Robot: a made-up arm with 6 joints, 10 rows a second.
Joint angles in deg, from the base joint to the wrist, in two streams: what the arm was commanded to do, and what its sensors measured. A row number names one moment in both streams.
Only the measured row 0 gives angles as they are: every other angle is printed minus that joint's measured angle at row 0.
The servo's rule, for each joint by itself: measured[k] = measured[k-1] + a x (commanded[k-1-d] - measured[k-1]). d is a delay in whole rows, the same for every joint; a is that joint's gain. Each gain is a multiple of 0.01, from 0.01 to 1. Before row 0 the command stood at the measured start. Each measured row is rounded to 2 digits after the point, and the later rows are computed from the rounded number. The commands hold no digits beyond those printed.
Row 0, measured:
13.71, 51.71, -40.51, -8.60, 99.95, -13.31
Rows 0 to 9, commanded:
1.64, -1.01, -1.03, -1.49, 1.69, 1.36
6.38, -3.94, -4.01, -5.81, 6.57, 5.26
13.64, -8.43, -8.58, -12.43, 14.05, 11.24
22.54, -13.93, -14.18, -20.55, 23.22, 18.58
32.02, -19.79, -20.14, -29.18, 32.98, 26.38
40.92, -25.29, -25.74, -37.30, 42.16, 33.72
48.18, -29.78, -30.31, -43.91, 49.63, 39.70
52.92, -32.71, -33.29, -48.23, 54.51, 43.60
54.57, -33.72, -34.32, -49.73, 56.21, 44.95
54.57, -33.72, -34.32, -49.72, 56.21, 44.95
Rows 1 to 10, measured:
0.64, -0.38, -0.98, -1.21, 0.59, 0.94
2.88, -1.73, -3.86, -4.94, 2.68, 3.92
7.08, -4.28, -8.34, -11.01, 6.66, 8.97
13.11, -7.95, -13.89, -18.74, 12.46, 15.60
20.48, -12.45, -19.83, -27.20, 19.64, 23.04
28.45, -17.33, -25.44, -35.38, 27.52, 30.41
36.14, -22.06, -30.07, -42.29, 35.26, 36.82
42.68, -26.11, -33.13, -47.10, 42.00, 41.50
47.32, -29.00, -34.26, -49.23, 46.97, 43.88
50.15, -30.79, -34.32, -49.63, 50.20, 44.62
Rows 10 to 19, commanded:
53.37, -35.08, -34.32, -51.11, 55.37, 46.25
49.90, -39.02, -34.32, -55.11, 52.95, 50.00
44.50, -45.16, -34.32, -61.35, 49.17, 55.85
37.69, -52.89, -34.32, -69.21, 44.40, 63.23
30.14, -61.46, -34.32, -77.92, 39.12, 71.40
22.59, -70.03, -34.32, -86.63, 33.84, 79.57
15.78, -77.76, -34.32, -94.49, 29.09, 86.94
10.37, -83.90, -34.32, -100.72, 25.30, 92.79
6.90, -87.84, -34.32, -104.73, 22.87, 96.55
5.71, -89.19, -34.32, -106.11, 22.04, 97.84
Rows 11 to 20, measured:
51.41, -32.42, -34.32, -50.83, 52.01, 45.74
50.82, -34.93, -34.32, -54.30, 52.34, 48.68
48.36, -38.82, -34.32, -60.01, 51.23, 53.63
44.20, -44.17, -34.32, -67.46, 48.84, 60.25
38.72, -50.74, -34.32, -75.93, 45.44, 67.94
32.43, -58.07, -34.32, -84.60, 41.38, 75.96
25.94, -65.55, -34.32, -92.61, 37.08, 83.54
19.87, -72.52, -34.32, -99.18, 32.96, 89.92
14.81, -78.34, -34.32, -103.68, 29.43, 94.49
11.26, -82.46, -34.32, -105.65, 26.84, 96.80

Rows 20 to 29, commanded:
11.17, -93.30, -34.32, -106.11, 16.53, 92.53
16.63, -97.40, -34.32, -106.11, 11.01, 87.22
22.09, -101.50, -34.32, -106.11, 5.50, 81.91
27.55, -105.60, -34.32, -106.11, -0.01, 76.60
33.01, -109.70, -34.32, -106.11, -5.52, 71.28
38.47, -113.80, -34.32, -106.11, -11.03, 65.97
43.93, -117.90, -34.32, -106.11, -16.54, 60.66
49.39, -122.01, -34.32, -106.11, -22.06, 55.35
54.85, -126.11, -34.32, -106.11, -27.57, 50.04
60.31, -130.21, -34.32, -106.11, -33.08, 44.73
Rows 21 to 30, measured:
11.22, -86.58, -34.32, -106.02, 23.23, 93.85
13.33, -90.69, -34.32, -106.09, 18.95, 89.28
16.75, -94.80, -34.32, -106.11, 14.24, 84.19
20.96, -98.90, -34.32, -106.11, 9.25, 78.95
25.66, -103.00, -34.32, -106.11, 4.08, 73.66
30.66, -107.10, -34.32, -106.11, -1.21, 68.35
35.84, -111.20, -34.32, -106.11, -6.58, 63.04
41.12, -115.31, -34.32, -106.11, -12.00, 57.73
46.47, -119.41, -34.32, -106.11, -17.45, 52.42
51.87, -123.51, -34.32, -106.11, -22.92, 47.11

